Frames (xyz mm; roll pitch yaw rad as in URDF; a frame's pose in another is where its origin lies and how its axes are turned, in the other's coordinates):
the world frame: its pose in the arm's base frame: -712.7 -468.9 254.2 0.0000 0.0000 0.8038
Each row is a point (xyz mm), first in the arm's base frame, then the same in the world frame.
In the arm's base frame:
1: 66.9 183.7 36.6
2: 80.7 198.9 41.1
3: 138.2 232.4 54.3
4: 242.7 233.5 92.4
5: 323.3 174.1 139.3
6: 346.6 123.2 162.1
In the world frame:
1: 1010.9 -108.4 -217.6
2: 1031.4 -107.8 -213.1
3: 1095.4 -126.0 -199.9
4: 1168.8 -200.4 -161.8
5: 1181.9 -299.7 -114.9
6: 1161.4 -351.8 -92.1

